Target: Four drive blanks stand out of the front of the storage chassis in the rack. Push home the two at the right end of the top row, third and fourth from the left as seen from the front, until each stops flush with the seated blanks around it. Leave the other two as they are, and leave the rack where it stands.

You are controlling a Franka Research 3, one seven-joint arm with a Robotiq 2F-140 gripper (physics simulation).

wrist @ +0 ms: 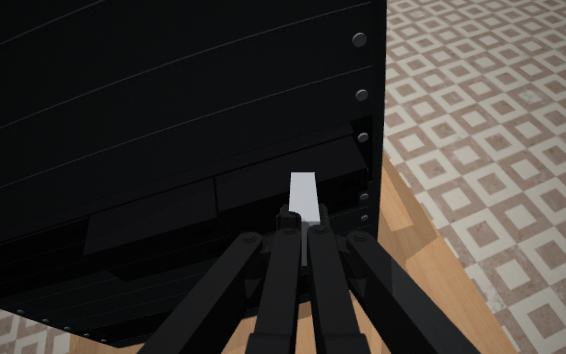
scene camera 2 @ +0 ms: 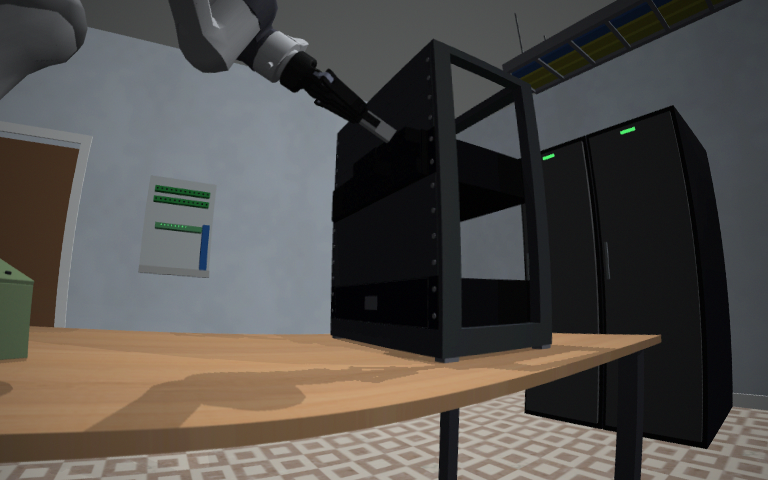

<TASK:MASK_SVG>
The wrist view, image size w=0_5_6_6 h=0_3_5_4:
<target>my gripper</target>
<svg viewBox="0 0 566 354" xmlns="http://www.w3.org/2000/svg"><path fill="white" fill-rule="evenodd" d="M136 353L221 354L264 284L254 332L249 334L244 354L295 354L302 266L307 266L307 283L309 285L316 354L371 354L366 335L360 332L349 289L391 354L481 354L371 234L364 231L353 231L347 237L342 237L333 233L333 230L330 228L327 207L323 203L318 204L314 172L291 173L289 204L284 204L280 208L280 213L276 216L276 233L267 238L262 238L256 232L246 232L239 235Z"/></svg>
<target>rack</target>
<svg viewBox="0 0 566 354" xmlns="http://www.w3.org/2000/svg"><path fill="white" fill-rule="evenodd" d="M264 284L242 319L257 316ZM307 266L302 266L299 304L310 301ZM0 0L0 309L115 348L145 343L239 235L246 232L256 232L262 238L267 238L276 233L276 216L280 213L280 208L284 204L289 204L291 173L314 172L318 204L323 203L327 207L330 228L334 234L347 237L350 232L364 231L371 234L378 241L385 112L387 0Z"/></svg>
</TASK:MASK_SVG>
